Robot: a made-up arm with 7 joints.
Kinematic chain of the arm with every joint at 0, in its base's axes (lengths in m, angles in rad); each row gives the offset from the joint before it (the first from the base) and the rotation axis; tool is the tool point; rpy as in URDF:
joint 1: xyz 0 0 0.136 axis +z
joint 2: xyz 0 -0.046 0.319 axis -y
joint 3: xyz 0 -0.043 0.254 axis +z
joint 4: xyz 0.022 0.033 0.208 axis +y
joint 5: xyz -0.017 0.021 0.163 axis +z
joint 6: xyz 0 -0.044 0.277 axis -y
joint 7: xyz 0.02 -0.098 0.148 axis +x
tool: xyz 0 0 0 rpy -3.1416 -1.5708 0
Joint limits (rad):
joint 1: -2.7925..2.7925
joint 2: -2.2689..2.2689
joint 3: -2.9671..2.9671
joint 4: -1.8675..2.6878
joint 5: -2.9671..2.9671
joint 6: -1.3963..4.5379
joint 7: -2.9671..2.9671
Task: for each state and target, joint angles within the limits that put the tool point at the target. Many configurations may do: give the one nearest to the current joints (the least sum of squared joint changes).
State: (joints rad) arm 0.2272 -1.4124 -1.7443 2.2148 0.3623 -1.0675 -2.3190
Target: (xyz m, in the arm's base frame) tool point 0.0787 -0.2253 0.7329
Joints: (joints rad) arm 0.2895 -1.4498 -2.3860 2.2816 0.0580 -1.1322 -2.3190
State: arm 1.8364 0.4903 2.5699 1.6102 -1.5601 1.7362 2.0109
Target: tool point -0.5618 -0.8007 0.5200
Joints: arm 0.9489 1.1125 2.5146 0.9604 -1.4206 1.1166 2.0109
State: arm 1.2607 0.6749 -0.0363 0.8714 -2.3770 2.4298 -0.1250
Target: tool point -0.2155 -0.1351 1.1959
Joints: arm 1.1895 0.6090 0.0005 0.8232 -2.3486 2.3510 -0.1250
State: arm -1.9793 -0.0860 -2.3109 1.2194 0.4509 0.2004 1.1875
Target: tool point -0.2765 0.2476 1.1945
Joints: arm -1.8398 -0.6224 -2.6087 1.4352 0.4692 0.2076 1.1875
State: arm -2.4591 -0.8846 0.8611 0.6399 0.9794 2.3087 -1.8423
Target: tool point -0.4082 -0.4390 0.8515
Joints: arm -2.4661 -0.6092 0.9506 0.7723 1.0525 2.4841 -1.8423
